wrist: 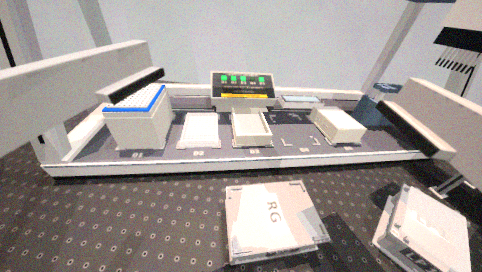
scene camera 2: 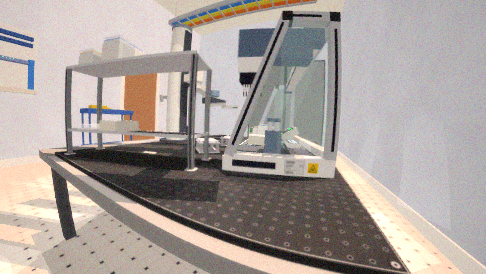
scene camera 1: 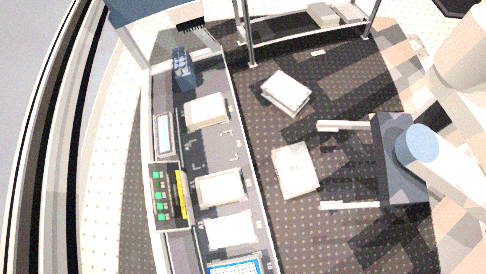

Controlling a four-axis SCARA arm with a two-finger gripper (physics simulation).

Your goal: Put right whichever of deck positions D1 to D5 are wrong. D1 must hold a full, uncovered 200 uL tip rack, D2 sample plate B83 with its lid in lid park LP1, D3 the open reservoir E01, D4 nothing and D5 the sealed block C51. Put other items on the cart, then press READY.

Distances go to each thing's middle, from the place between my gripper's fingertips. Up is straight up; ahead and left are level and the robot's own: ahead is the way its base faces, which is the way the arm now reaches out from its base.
Labels:
Now: hand 22 cm above the flat cover marked RG [scene camera 1: 294, 165], 5 cm to the left of it and 2 cm short of it. From my hand the other things lie so: cream trough [scene camera 1: 223, 187]: 24 cm ahead, 20 cm below.

